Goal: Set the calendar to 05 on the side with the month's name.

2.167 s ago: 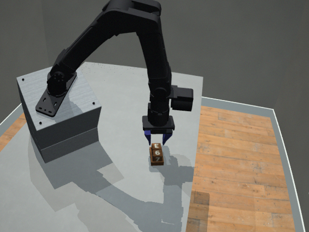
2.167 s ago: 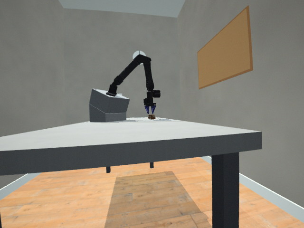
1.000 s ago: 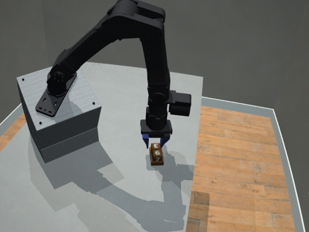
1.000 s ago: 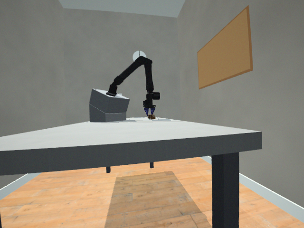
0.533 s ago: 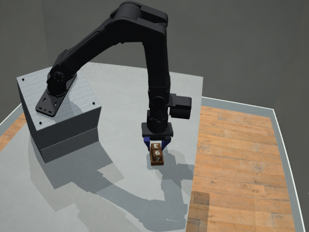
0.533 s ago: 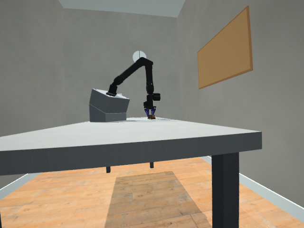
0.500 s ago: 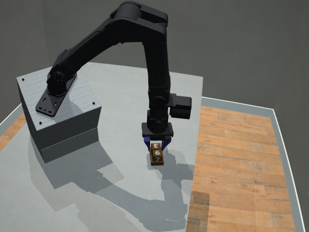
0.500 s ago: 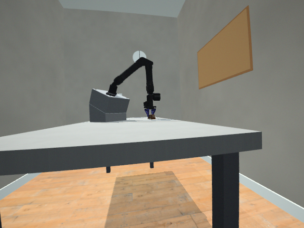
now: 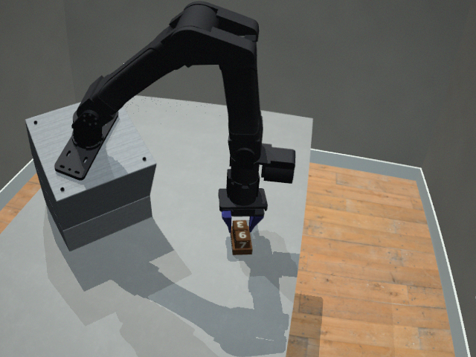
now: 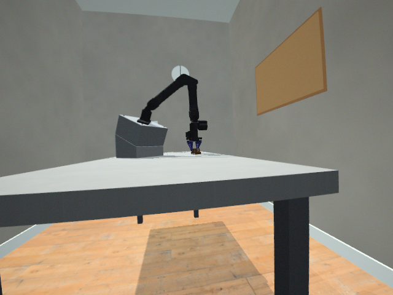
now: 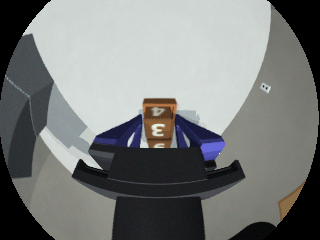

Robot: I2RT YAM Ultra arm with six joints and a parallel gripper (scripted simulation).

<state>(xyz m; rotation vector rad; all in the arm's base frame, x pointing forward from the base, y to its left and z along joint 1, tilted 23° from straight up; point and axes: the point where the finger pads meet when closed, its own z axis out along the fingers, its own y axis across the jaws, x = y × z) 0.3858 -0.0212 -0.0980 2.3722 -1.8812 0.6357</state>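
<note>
Right now the brown wooden cube is right at my hand. From my hand the other things lie so: brown tray 2 cm to the right, 2 cm below.
</note>
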